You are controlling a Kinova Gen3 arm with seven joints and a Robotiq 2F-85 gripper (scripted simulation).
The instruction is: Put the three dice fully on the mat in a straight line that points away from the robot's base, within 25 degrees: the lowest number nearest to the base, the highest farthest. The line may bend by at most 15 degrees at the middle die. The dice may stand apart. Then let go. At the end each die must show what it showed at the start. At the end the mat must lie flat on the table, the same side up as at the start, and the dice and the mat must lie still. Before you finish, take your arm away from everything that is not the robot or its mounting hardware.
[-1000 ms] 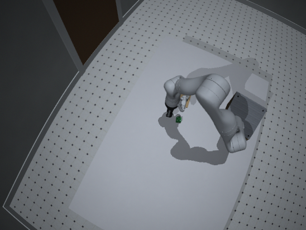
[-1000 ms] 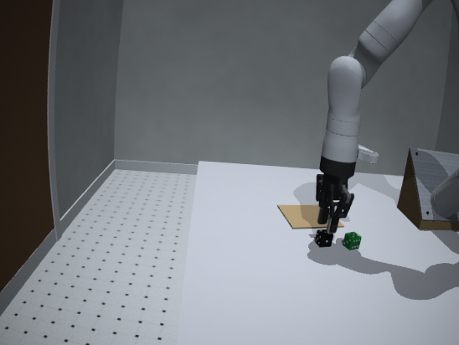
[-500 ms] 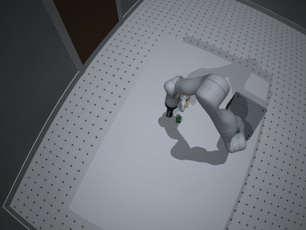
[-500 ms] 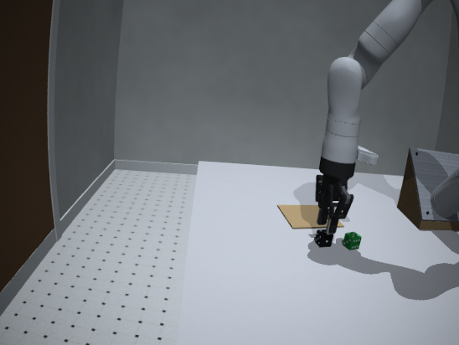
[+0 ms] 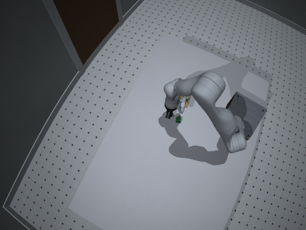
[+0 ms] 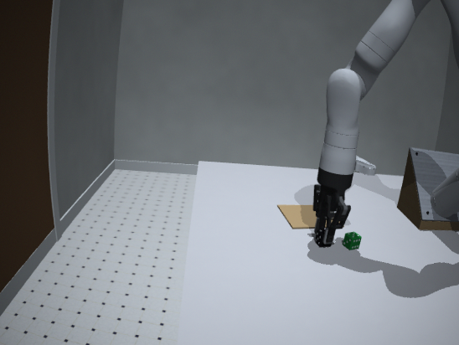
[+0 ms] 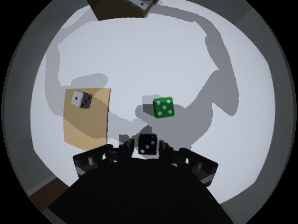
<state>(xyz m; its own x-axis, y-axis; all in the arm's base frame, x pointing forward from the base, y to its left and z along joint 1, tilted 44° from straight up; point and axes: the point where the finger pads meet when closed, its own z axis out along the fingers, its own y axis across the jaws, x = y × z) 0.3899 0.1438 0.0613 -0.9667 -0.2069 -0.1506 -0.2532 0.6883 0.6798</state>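
Right now my hand is 2 cm above the black die. Also, from my hand: green die 7 cm behind, 2 cm below, 1 cm to the left; then white die 15 cm to the right, 4 cm behind, 1 cm below; then tan mat 15 cm to the right, 3 cm below, 1 cm ahead.
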